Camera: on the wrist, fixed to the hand. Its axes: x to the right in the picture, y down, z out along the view.
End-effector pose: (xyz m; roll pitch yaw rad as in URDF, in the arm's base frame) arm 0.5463 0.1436 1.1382 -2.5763 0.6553 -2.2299
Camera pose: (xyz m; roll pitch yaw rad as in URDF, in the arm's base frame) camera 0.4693 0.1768 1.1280 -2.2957 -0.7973 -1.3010
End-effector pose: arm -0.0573 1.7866 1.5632 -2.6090 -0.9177 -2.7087
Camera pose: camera -0.0986 1.8568 1.5857 1.9411 -0.4173 -0.2632
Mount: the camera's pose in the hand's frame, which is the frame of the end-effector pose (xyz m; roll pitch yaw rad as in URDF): 0.0228 0.0661 -0.0474 -0.0773 0.4055 -1.6846
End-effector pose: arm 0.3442 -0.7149 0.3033 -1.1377 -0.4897 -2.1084
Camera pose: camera 0.3015 -0.7566 0.2435 0.6453 -0.5658 2.1050
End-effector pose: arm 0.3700 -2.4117 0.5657 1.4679 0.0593 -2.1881
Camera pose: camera 0.3987 -2.4644 0.6251 -2.6879 1.2250 -0.1244
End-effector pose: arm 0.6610 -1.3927 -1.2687 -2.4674 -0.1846 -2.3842
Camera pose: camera 0.5883 -1.3496 -1.2687 2.5750 -1.0048 -0.2992
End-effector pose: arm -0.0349 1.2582 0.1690 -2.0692 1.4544 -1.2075
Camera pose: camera -0.1149 1.2626 0.1422 -1.6138 -0.2205 -1.1152
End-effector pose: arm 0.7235 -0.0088 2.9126 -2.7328 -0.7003 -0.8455
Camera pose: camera 0.6682 -0.0663 2.9405 2.1813 -0.5087 1.4020
